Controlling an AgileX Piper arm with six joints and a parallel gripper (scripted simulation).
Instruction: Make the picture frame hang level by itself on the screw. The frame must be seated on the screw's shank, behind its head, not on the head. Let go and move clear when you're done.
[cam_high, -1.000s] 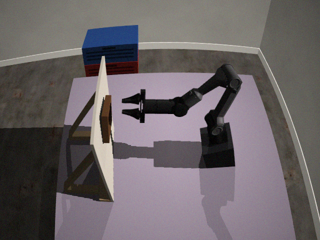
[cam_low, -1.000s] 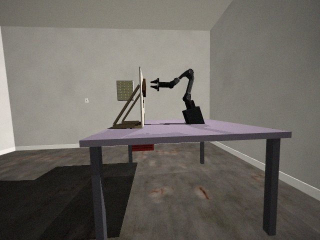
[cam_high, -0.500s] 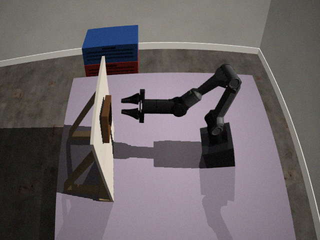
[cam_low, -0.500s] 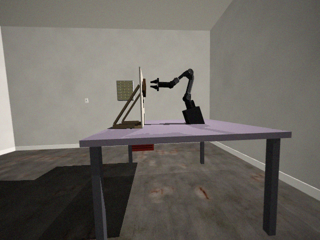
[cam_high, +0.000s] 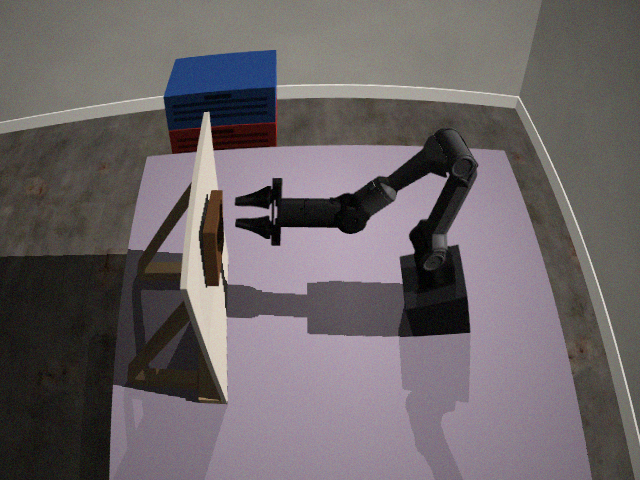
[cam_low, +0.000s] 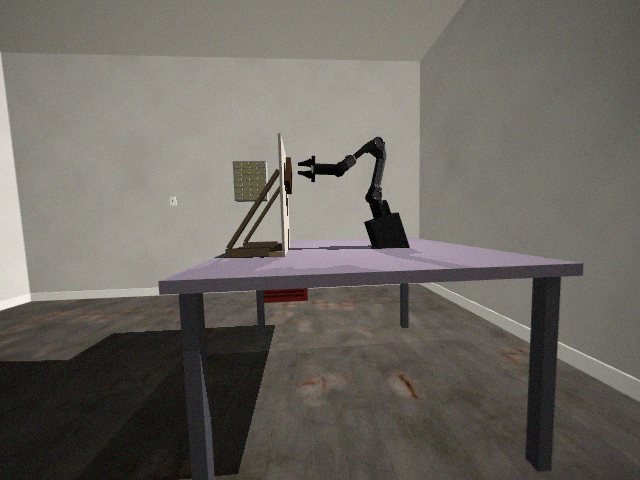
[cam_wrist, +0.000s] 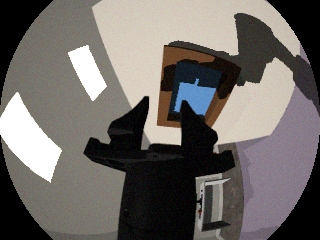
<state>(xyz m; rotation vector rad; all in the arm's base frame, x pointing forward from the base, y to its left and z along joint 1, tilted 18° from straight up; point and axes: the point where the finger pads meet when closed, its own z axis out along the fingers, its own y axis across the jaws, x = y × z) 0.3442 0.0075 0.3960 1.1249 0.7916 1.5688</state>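
My gripper is now 60 mm short of the brown picture frame, 20 mm to the right of it and 50 mm above it. The rest, counted from my hand: cream board 80 mm ahead, 10 mm to the left, 170 mm below.
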